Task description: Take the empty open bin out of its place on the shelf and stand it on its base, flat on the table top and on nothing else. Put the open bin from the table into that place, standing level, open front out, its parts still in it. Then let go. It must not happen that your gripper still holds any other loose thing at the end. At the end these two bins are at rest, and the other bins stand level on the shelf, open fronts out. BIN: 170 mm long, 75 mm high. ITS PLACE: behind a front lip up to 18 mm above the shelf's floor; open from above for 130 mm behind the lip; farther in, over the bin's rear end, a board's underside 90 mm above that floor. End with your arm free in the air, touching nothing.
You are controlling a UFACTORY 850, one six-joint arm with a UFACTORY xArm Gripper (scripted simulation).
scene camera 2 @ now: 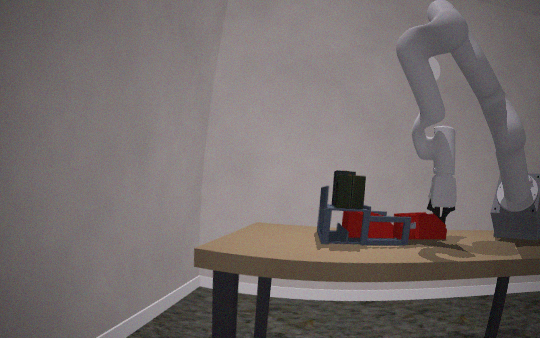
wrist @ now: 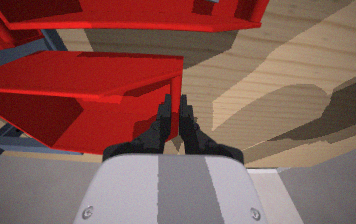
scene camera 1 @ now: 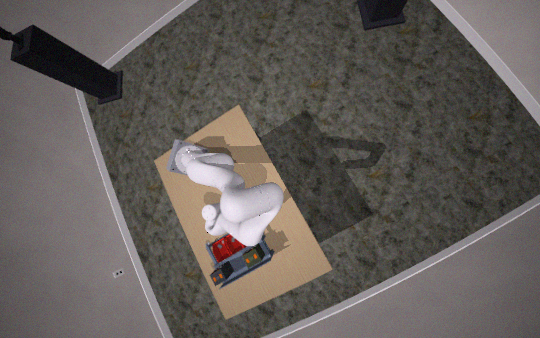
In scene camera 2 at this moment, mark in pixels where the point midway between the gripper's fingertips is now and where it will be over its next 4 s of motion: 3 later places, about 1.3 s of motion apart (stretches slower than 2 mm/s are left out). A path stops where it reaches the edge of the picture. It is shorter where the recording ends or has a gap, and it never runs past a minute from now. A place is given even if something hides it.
My gripper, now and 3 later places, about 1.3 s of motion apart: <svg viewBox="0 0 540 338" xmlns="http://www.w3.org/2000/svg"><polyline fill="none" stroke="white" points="439,228 447,228 446,235 447,229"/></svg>
